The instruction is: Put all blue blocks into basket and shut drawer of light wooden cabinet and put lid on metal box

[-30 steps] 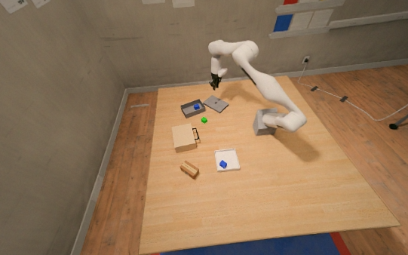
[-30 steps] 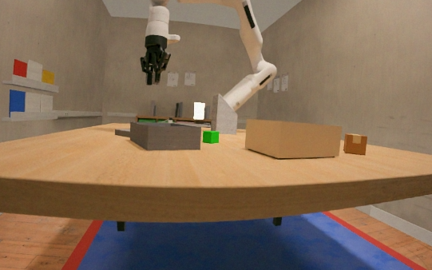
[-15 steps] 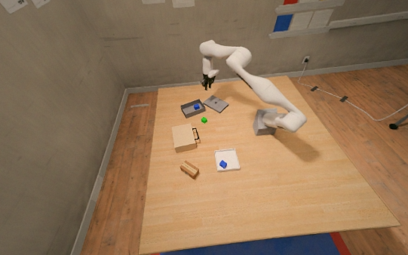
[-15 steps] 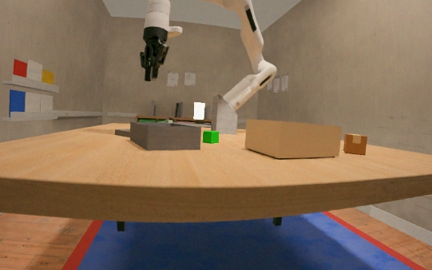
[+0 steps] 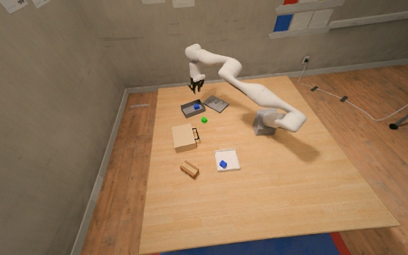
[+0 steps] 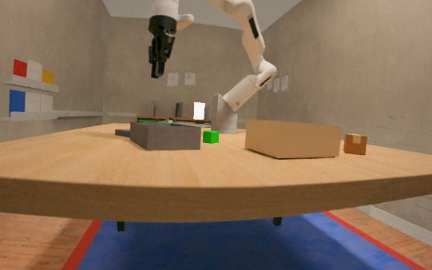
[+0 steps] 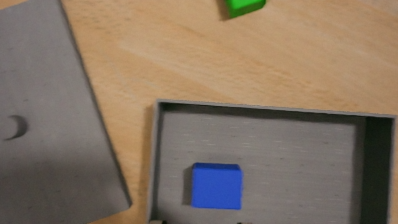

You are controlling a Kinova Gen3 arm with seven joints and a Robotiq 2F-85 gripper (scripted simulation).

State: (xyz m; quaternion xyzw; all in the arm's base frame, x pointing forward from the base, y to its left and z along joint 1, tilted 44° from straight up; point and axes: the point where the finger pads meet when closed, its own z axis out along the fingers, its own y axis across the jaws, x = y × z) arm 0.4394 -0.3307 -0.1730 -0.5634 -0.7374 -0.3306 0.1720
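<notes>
My hand is 16 cm above the metal box, 5 cm short of it and 2 cm to the right of it. The rest, counted from my hand: grey lid (17 cm below, 16 cm behind, 1 cm to the right); then green block (17 cm below, 16 cm to the left, 2 cm behind); then drawer (31 cm to the left, 15 cm below, 14 cm ahead).
</notes>
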